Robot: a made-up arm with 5 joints.
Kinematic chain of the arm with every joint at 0, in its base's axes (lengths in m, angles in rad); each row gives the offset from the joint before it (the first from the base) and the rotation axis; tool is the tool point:
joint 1: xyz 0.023 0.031 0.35 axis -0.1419 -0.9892 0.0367
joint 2: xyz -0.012 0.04 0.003 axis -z
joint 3: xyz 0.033 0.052 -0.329 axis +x
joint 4: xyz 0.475 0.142 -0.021 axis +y
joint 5: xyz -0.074 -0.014 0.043 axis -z
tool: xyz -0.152 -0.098 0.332
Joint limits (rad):
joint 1: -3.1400..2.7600
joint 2: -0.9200..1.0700
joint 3: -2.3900..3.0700
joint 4: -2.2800..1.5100
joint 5: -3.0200..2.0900
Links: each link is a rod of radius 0.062 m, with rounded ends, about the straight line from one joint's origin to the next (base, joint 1, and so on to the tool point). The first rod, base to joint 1, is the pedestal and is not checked.
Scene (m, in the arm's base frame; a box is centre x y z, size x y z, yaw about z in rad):
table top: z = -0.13
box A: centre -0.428 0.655 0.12 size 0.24 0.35 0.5 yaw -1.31
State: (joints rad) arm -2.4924 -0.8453 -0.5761 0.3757 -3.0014
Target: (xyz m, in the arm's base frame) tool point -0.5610 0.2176 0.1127
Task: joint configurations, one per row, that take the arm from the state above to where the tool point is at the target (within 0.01 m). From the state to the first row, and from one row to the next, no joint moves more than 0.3 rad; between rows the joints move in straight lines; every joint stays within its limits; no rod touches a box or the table.
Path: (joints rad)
1: -2.5734 -0.8358 -0.2944 0.1609 -3.0037
2: -2.6543 -0.8262 -0.0128 -0.0539 -3.0060
3: -2.7352 -0.8167 0.2689 -0.2687 -3.0084
4: -2.8162 -0.8072 0.5505 -0.4835 -3.0107
5: -2.8972 -0.7976 0.8322 -0.6983 -3.0130
6: -2.9781 -0.7881 1.1138 -0.9131 -3.0153
7: -3.0590 -0.7786 1.3955 -1.1278 -3.0177
8: -3.1400 -0.7690 1.6771 -1.3426 -3.0200
9: -3.0866 -0.5926 1.4091 -1.1042 -2.9581
10: -3.0333 -0.4161 1.1411 -0.8657 -2.8962
11: -2.9799 -0.2396 0.8731 -0.6272 -2.8343
12: -2.9266 -0.0631 0.6051 -0.3887 -2.7724
13: -2.8732 0.1133 0.3371 -0.1502 -2.7106
14: -2.8199 0.2898 0.0691 0.0882 -2.6487

